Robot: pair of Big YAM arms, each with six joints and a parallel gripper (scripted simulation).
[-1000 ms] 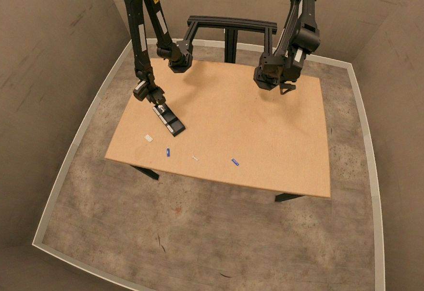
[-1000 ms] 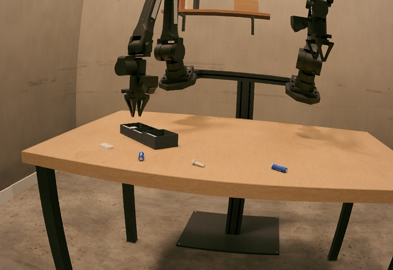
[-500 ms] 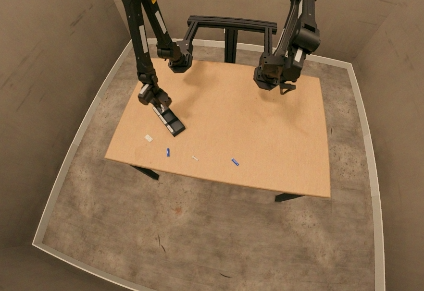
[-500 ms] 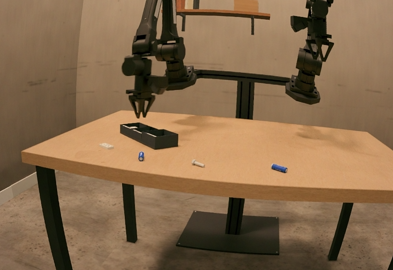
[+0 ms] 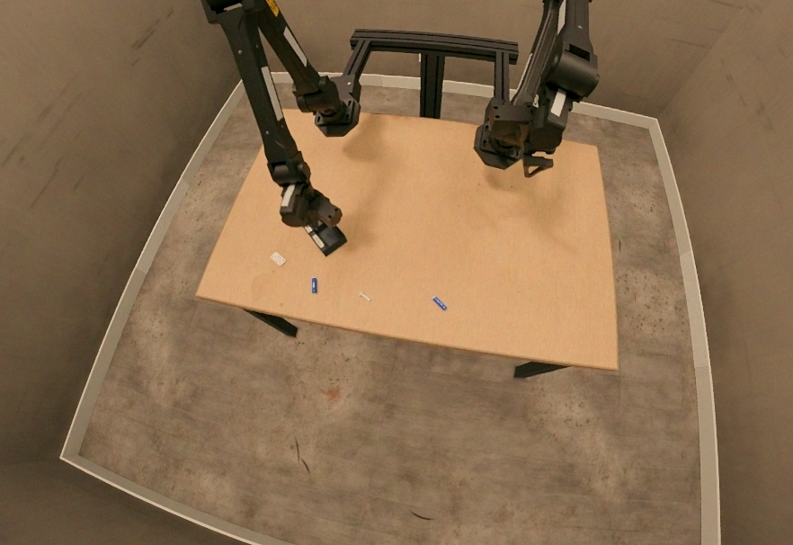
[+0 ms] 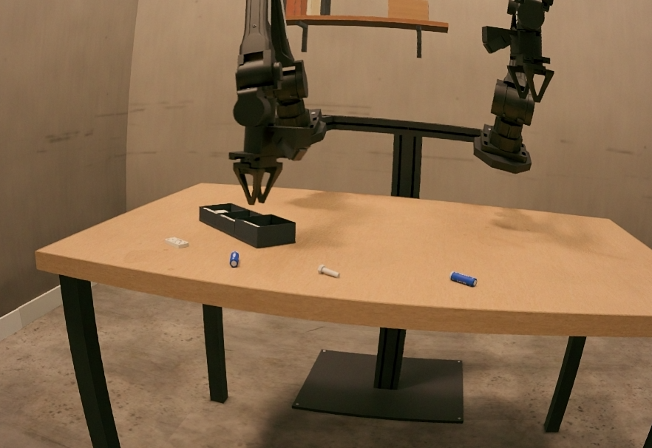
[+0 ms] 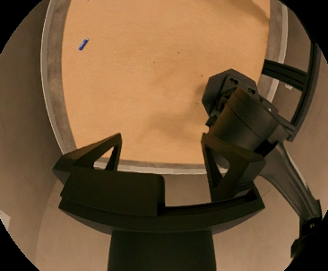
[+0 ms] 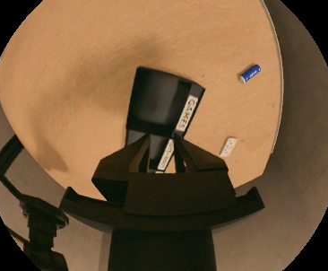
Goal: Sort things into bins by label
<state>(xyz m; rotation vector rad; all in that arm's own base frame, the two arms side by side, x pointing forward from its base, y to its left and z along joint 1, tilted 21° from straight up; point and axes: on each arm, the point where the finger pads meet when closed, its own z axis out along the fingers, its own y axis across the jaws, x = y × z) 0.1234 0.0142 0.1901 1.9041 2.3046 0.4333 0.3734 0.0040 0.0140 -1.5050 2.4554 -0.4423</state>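
The white bolt lies 15 cm ahead of my right hand, 18 cm to the left of it and 7 cm below it. Round my right hand: eraser: 10 cm behind, 12 cm to the right, 6 cm below; then black bin tray: 4 cm behind, 5 cm to the right, 6 cm below; then flat white block: 11 cm ahead, 12 cm to the right, 7 cm below.
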